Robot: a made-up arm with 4 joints.
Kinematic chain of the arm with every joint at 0, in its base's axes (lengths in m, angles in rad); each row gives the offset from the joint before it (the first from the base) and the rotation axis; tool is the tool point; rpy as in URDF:
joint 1: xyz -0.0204 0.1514 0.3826 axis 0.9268 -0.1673 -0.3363
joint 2: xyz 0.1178 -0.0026 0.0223 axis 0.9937 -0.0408 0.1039
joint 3: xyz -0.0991 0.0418 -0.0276 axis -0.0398 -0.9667 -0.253
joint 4: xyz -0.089 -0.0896 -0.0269 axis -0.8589 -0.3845 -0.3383
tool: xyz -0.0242 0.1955 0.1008 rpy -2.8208 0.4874 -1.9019
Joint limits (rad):
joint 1: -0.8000..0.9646
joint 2: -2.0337..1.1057
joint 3: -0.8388..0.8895
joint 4: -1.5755..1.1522
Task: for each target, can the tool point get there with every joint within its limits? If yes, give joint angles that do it. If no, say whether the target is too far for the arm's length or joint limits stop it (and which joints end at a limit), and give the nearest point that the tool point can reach.
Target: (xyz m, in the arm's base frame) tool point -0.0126 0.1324 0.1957
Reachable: yes | joints 0.5349 -1.5741 0.4862 0.7787
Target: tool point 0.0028 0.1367 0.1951
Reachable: yes | joints -0.1466 -0.9032 0.5293 0.8526
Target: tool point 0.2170 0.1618 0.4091
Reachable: no: joint limits stop it (at a limit: joint 1, joint 3, joint 4) | nearest point 0.1748 0.0924 0.4647 | short by 0.098 m
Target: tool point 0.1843 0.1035 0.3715
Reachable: no: joint limits stop it (at a limit: joint 1, joint 2, joint 3, joint 4) | nearest point 0.1762 0.0689 0.4275 | short by 0.066 m
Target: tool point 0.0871 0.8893 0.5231
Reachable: no: too far | nearest point 0.0255 0.3610 0.4229 | short by 0.541 m
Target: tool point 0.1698 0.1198 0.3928
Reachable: no: joint limits stop it (at a limit: joint 1, joint 2, joint 3, joint 4) | nearest point 0.1762 0.0689 0.4275 | short by 0.062 m
